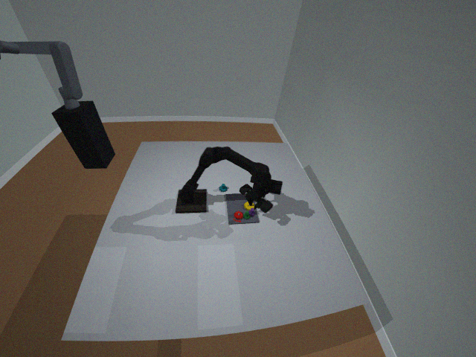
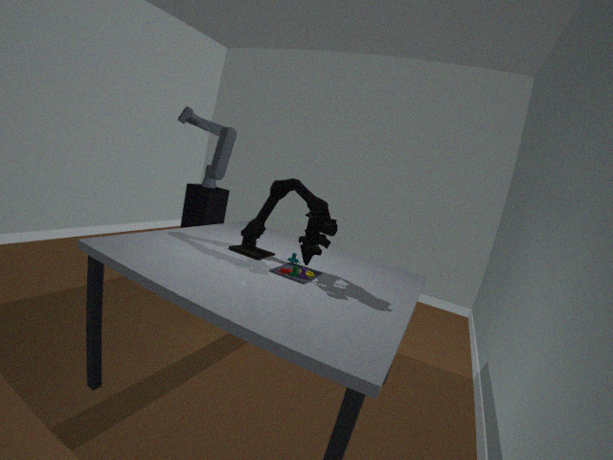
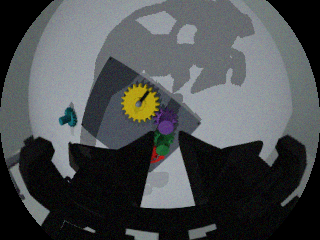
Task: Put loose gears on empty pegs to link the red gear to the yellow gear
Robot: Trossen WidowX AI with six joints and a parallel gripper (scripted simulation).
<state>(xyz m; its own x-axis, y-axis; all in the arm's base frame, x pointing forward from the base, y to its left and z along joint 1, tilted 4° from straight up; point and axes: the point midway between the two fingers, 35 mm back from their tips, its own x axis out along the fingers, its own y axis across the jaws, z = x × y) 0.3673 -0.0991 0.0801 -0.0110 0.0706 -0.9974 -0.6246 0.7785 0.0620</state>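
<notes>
Right now the purple gear is 40 mm below my gripper tip. Round my gripper tip: green gear 40 mm below, 30 mm behind, 20 mm to the right; yellow gear 50 mm to the left, 50 mm below; red gear 70 mm behind, 50 mm below, 10 mm to the right.
</notes>
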